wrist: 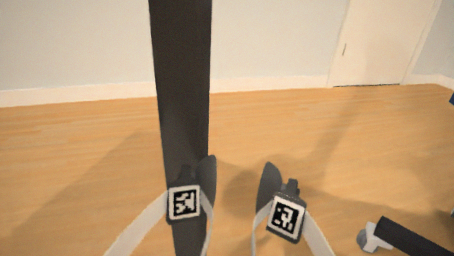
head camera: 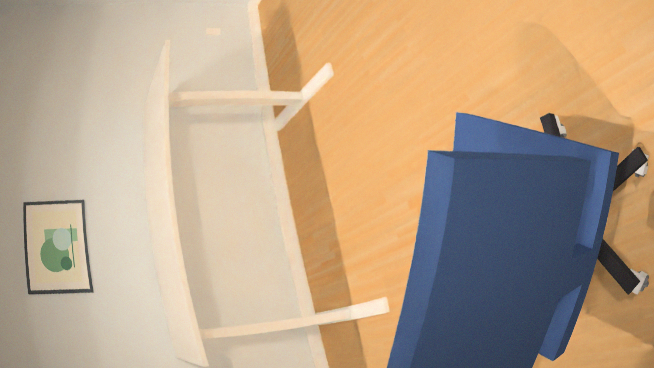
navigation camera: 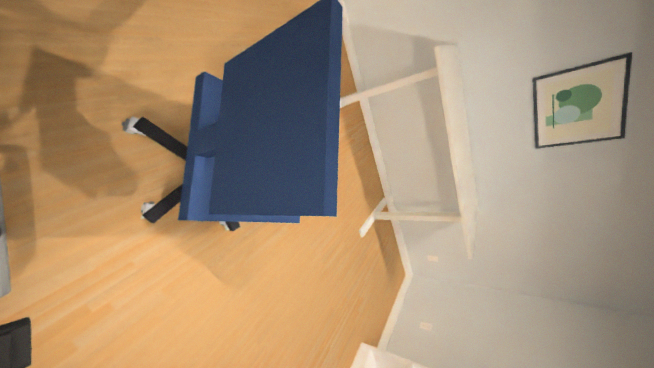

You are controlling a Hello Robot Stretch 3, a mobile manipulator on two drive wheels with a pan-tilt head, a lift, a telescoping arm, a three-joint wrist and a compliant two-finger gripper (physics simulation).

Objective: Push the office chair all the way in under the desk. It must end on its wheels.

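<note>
The blue office chair (head camera: 500,225) (navigation camera: 280,140) stands upright on its black wheeled base, with floor showing between it and the desk. Its backrest hides part of the seat. In the wrist view one chair leg (wrist: 412,236) with a caster shows at the lower right. The pale desk (head camera: 161,200) (navigation camera: 456,140) stands against the wall beyond the chair, on slim legs with floor bars. My gripper (wrist: 238,176) is open, with nothing between its fingertips, to one side of the chair leg.
A framed picture (head camera: 58,247) (navigation camera: 580,100) hangs above the desk. A white piece of furniture (navigation camera: 382,357) shows at the bottom edge of the navigation view. A dark vertical post (wrist: 184,75) stands behind the left finger. A pale door (wrist: 382,40) is in the far wall.
</note>
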